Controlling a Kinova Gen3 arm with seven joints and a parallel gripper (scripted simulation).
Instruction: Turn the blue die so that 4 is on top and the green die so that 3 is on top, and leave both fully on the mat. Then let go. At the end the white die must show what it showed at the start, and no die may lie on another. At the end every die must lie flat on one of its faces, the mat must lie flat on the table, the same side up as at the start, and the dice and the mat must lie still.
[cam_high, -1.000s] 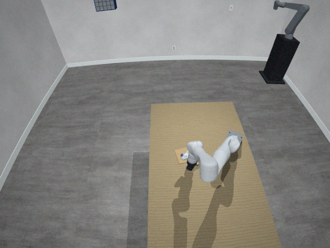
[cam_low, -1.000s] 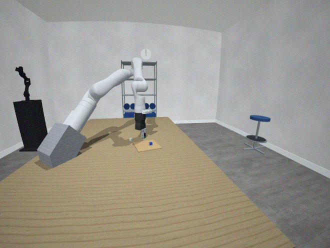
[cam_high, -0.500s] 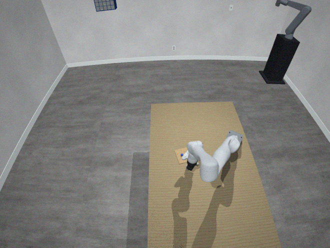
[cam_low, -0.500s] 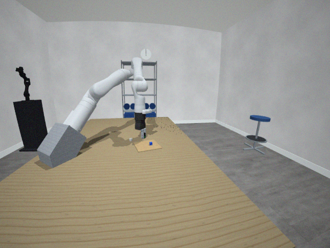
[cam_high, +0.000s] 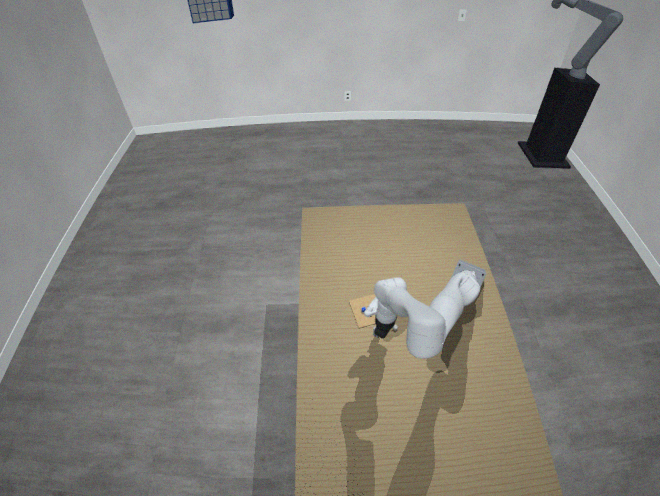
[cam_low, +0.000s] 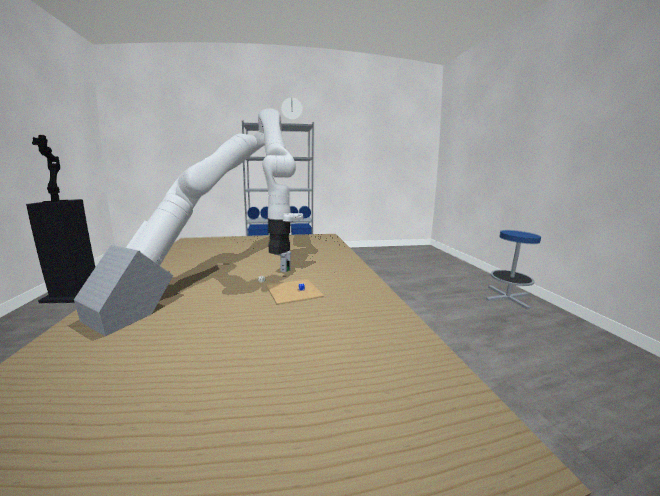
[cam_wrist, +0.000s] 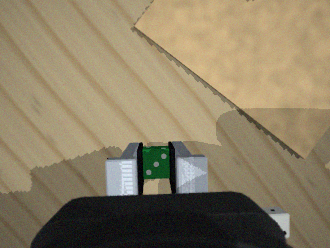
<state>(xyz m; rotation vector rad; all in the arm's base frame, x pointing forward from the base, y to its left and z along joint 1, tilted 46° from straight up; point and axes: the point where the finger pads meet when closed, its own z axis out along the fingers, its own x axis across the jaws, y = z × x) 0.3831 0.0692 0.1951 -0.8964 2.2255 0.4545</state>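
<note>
My gripper is now 13 cm to the left of the tan mat, 4 cm above it and 2 cm short of it. Round my hand: green die: 1 cm below; blue die: 12 cm to the right, 5 cm ahead, 3 cm below; white die: 8 cm behind, 3 cm to the right, 3 cm below.
</note>
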